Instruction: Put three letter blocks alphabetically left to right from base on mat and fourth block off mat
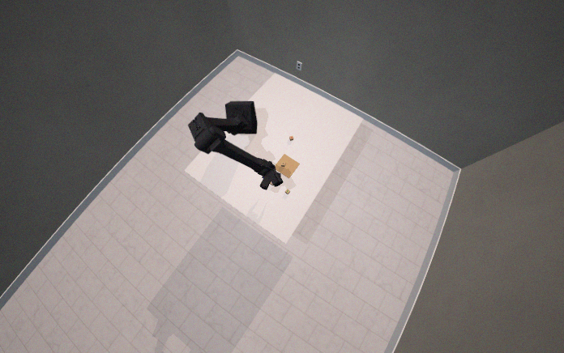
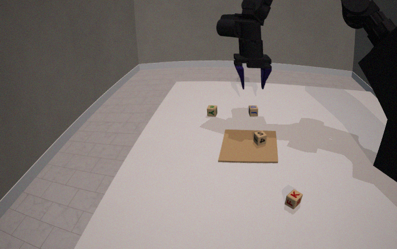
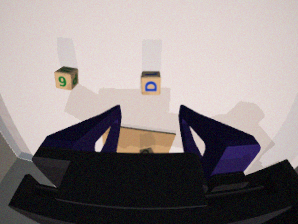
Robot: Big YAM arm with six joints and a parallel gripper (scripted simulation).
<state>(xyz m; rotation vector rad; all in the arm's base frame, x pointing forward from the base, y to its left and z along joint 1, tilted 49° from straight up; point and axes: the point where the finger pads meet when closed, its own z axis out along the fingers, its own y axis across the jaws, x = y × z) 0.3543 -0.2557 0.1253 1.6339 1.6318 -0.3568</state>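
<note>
My gripper is now 6 cm short of the mat, 16 cm to the right of it and 9 cm above it. Also, from my hand: letter block: 3 cm ahead, 16 cm to the left, 7 cm below.
</note>
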